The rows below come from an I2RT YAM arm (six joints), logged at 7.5 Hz.
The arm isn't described. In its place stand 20 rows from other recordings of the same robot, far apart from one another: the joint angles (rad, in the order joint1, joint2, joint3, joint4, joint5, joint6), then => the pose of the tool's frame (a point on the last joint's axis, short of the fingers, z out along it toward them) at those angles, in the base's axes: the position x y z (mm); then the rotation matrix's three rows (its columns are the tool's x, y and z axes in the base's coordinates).
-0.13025 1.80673 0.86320 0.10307 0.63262 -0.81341 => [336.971 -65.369 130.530], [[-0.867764 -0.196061 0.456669], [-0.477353 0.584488 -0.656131], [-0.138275 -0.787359 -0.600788]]
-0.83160 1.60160 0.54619 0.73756 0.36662 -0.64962 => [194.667 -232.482 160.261], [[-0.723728 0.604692 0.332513], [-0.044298 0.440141 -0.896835], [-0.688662 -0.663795 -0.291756]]
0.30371 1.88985 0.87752 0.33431 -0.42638 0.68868 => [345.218 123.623 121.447], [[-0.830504 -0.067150 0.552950], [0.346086 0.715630 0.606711], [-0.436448 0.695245 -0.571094]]
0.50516 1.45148 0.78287 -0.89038 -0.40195 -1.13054 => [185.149 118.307 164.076], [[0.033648 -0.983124 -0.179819], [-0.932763 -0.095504 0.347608], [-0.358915 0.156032 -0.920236]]
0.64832 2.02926 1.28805 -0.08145 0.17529 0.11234 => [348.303 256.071 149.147], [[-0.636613 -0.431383 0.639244], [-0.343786 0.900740 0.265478], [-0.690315 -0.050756 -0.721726]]
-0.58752 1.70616 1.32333 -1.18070 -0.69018 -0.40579 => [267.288 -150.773 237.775], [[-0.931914 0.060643 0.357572], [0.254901 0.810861 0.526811], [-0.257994 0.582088 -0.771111]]
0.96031 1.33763 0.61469 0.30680 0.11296 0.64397 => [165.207 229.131 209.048], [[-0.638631 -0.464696 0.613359], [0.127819 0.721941 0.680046], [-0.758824 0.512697 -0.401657]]
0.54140 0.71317 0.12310 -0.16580 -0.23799 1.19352 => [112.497 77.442 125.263], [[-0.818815 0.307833 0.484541], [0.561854 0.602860 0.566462], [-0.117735 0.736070 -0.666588]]
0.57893 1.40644 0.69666 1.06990 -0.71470 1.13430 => [235.130 181.565 295.347], [[-0.715060 -0.659063 0.233078], [0.350330 -0.049317 0.935327], [-0.604945 0.750469 0.266154]]
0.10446 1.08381 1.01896 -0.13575 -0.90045 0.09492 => [234.807 52.667 371.655], [[-0.275801 -0.805974 0.523774], [0.030289 0.537351 0.842815], [-0.960737 0.248313 -0.123790]]
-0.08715 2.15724 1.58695 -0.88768 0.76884 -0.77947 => [412.197 -60.861 152.673], [[-0.802869 -0.595817 0.020092], [-0.436965 0.565219 -0.699706], [0.405540 -0.570552 -0.714148]]
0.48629 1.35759 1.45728 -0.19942 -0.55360 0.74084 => [261.526 159.423 445.226], [[-0.645399 -0.575217 0.502578], [0.308204 0.405916 0.860373], [-0.698906 0.710181 -0.084694]]
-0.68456 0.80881 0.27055 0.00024 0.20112 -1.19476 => [129.030 -114.498 174.621], [[-0.845691 -0.092906 0.525524], [-0.486153 0.540317 -0.686813], [-0.220140 -0.836317 -0.502108]]
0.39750 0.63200 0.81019 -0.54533 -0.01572 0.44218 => [128.654 54.623 332.599], [[-0.470548 -0.220444 0.854394], [0.266479 0.887575 0.375765], [-0.841174 0.404494 -0.358903]]
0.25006 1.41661 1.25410 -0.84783 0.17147 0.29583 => [281.435 65.611 301.549], [[-0.830484 0.090076 0.549711], [0.084369 0.995795 -0.035709], [-0.550616 0.016723 -0.834591]]
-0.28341 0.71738 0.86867 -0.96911 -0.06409 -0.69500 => [124.608 -33.917 303.381], [[-0.689836 -0.266586 0.673096], [-0.464709 0.875967 -0.129332], [-0.555132 -0.402012 -0.728159]]
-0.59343 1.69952 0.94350 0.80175 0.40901 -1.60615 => [306.994 -224.156 255.770], [[-0.843255 0.008097 0.537452], [-0.537240 -0.044581 -0.842250], [0.017140 -0.998973 0.041943]]
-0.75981 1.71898 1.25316 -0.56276 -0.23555 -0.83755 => [267.343 -242.540 225.135], [[-0.848382 -0.071565 0.524525], [-0.190542 0.965695 -0.176431], [-0.493905 -0.249625 -0.832914]]
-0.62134 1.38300 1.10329 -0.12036 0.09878 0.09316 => [261.026 -191.195 320.270], [[-0.254556 0.679771 0.687832], [0.296096 0.731889 -0.613731], [-0.920613 0.047435 -0.387584]]
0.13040 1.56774 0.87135 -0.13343 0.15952 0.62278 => [317.335 35.914 185.844], [[-0.607078 0.408782 0.681435], [0.501206 0.862423 -0.070838], [-0.616643 0.298535 -0.728442]]
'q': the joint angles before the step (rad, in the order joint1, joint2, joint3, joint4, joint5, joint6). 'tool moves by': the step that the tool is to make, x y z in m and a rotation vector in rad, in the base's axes. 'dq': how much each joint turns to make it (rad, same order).
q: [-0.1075 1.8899 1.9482 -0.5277 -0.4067 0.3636]
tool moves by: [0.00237 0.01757 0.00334 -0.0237 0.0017 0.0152]
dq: [0.0429 0.0107 0.0305 -0.0230 0.0355 -0.0093]
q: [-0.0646 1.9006 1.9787 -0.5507 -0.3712 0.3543]
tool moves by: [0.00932 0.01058 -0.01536 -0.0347 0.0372 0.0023]
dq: [0.0278 0.0336 0.0001 -0.0093 0.0398 -0.0214]
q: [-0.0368 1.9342 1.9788 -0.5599 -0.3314 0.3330]
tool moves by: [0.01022 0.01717 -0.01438 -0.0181 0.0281 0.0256]
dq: [0.0397 0.0400 0.0093 -0.0001 0.0216 -0.0093]
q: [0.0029 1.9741 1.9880 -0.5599 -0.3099 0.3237]
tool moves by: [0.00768 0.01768 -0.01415 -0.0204 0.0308 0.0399]
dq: [0.0384 0.0368 0.0091 -0.0091 0.0093 -0.0183]
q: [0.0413 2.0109 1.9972 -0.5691 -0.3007 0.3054]
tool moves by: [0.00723 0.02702 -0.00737 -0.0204 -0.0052 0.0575]
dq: [0.0567 0.0384 0.0276 0.0092 0.0107 -0.0185]
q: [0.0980 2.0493 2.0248 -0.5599 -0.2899 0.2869]
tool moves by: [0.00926 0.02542 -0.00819 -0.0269 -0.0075 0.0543]
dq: [0.0506 0.0552 0.0521 0.0000 0.0122 -0.0261]
